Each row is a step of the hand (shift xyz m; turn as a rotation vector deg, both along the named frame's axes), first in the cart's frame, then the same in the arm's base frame.
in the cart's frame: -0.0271 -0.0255 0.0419 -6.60 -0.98 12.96
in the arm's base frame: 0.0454 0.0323 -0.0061 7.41 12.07 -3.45
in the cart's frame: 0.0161 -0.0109 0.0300 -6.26 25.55 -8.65
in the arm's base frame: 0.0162 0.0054 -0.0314 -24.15 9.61 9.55
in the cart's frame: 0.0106 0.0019 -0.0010 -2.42 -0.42 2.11
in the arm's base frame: -0.0050 -0.0061 -0.0074 1.81 2.65 0.46
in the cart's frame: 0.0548 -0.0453 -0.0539 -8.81 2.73 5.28
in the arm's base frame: 0.0056 -0.0889 -0.0047 1.92 9.98 3.12
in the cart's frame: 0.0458 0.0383 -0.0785 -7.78 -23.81 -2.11
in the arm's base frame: -0.0753 -0.0618 0.0154 22.56 -7.63 8.04
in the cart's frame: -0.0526 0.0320 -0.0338 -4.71 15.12 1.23
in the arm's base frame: -0.0262 0.0234 0.0608 -11.70 10.50 2.26
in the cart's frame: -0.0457 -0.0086 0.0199 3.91 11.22 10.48
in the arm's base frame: 0.0275 0.0364 0.0218 -7.25 9.74 -10.17
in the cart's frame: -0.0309 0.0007 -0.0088 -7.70 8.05 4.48
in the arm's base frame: 0.0047 0.0128 0.0291 -3.41 11.21 2.63
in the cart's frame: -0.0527 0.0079 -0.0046 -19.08 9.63 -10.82
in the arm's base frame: 0.0058 0.0318 0.0426 -7.24 8.53 21.18
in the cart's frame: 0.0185 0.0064 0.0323 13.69 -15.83 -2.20
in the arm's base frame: 0.0009 0.0134 -0.0353 9.50 -16.79 -8.40
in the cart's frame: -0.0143 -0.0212 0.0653 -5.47 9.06 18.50
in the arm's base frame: 0.0466 0.0422 -0.0312 0.18 19.65 -8.25
